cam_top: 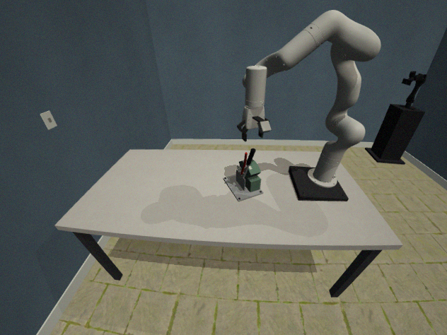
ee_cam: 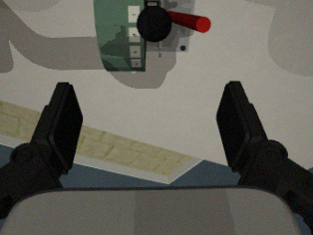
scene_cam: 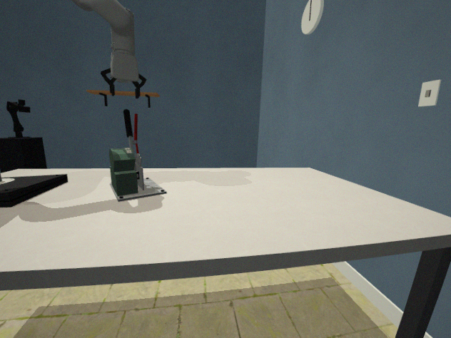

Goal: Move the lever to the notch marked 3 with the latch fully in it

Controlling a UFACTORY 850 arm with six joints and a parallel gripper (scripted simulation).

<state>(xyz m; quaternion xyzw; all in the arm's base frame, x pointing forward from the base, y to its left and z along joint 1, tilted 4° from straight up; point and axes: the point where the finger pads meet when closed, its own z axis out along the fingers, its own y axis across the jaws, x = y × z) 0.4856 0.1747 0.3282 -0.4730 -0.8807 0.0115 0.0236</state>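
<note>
Right now my hand is 20 cm above the red bar, 4 cm short of it and 2 cm to the left of it.
</note>
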